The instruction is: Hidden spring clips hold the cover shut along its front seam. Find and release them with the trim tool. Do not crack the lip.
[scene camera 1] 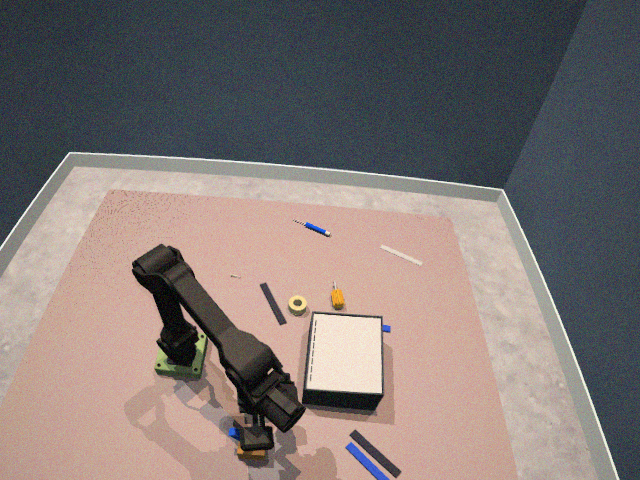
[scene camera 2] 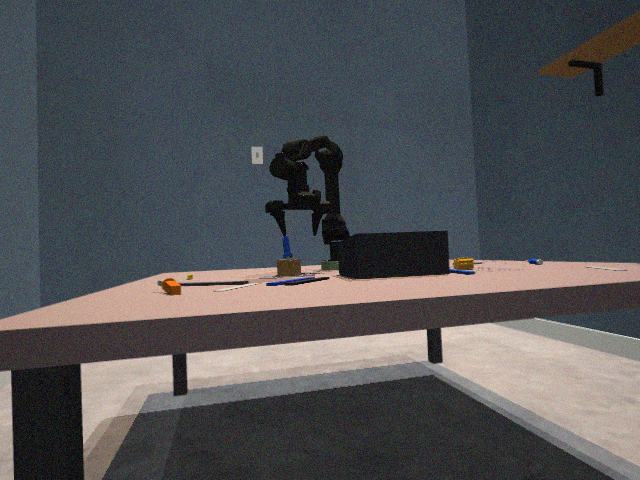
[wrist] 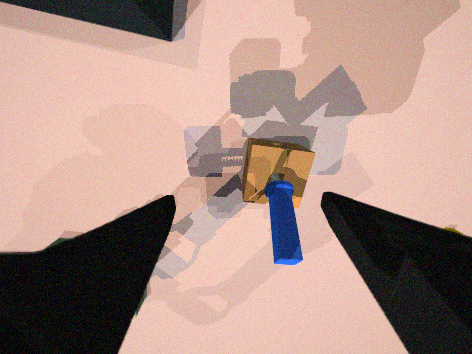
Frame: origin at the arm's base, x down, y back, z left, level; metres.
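Where they show: gripper, fingertip midpoint: (scene camera 1: 256,417) (scene camera 2: 300,236) (wrist: 248,200); arm's base, origin of the base link: (scene camera 1: 181,354) (scene camera 2: 338,260).
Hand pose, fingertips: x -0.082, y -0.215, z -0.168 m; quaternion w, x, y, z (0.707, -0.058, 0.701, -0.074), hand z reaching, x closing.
Observation:
Each offset is from my fingertips to the centre of the thing. "spot": to the spot under its first point.
A blue-handled tool @[dx +0.046, dy +0.020, dz -0.037 m] (scene camera 1: 233,432) (scene camera 2: 286,248) (wrist: 285,225), which looks like the trim tool, stands tilted with its lower end in an orange-brown block @[dx +0.089, dy +0.006, dz -0.036 m] (scene camera 1: 251,453) (scene camera 2: 288,267) (wrist: 262,156). My gripper (scene camera 2: 299,235) (wrist: 248,200) is wide open and empty, pointing down over the tool. The handle shows between the fingers in the wrist view, nearer the right one; in scene camera 2 one fingertip appears at the handle's top. The dark box @[dx +0.061, dy -0.193, dz +0.196 m] (scene camera 2: 395,255) (wrist: 100,15) has a pale cover @[spot: dx +0.022, dy -0.196, dz +0.197 m] (scene camera 1: 347,351) with a dashed line along one edge. No clips can be seen.
A tape roll @[dx +0.099, dy -0.065, dz +0.375 m] (scene camera 1: 297,304), a yellow-orange screwdriver @[dx +0.096, dy -0.175, dz +0.429 m] (scene camera 1: 337,298) and a dark strip @[dx +0.109, dy +0.005, dz +0.381 m] (scene camera 1: 272,303) lie near the box. Another dark strip @[dx +0.109, dy -0.280, dz -0.029 m] (scene camera 1: 375,453) and a blue strip @[dx +0.109, dy -0.269, dz -0.063 m] (scene camera 1: 366,460) lie on its other side. An orange-handled item @[dx +0.099, dy -0.345, dz -0.300 m] (scene camera 2: 171,286) lies near the table's edge.

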